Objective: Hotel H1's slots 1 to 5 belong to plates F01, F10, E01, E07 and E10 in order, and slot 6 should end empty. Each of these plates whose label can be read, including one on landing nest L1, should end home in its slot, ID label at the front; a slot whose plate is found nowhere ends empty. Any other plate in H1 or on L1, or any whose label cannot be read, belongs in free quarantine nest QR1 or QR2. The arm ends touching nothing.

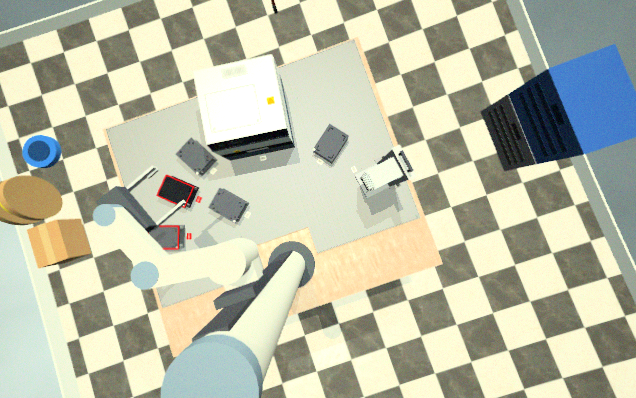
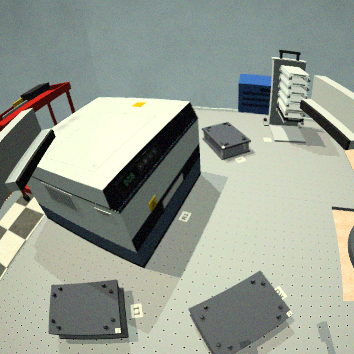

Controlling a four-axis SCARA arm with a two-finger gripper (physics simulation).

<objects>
The gripper shows in image 1 and in image 2. One and the same spot on the gripper: (image 1: 152, 170) is (image 2: 27, 133).
</objects>
